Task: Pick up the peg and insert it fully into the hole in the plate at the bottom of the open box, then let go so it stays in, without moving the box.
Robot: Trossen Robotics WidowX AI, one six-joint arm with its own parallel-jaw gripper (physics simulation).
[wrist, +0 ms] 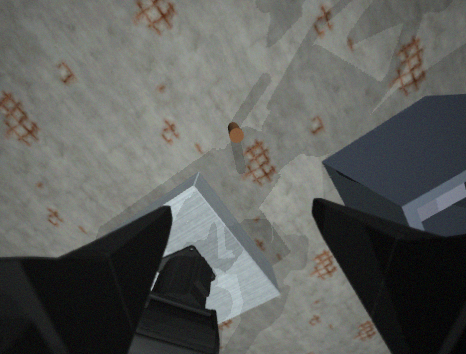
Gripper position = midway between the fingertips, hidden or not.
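The gripper (242,209) is visible in the scene, and so is a blue-grey box (404,163).
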